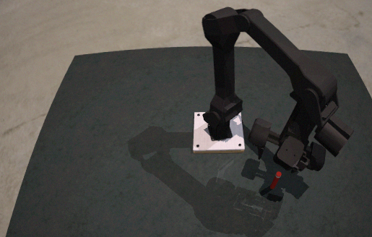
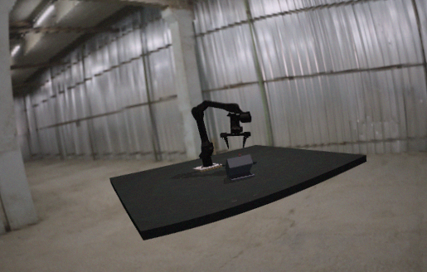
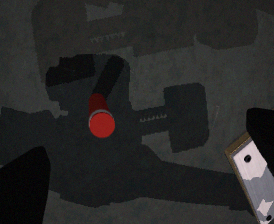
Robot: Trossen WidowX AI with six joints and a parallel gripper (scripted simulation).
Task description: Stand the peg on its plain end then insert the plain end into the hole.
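Now: the red peg 10 mm ahead of my gripper tip, 10 mm to the left of it and 60 mm below it. Round my gripper tip: sloped grey panel (210 mm ahead, 160 mm to the right, 50 mm below).
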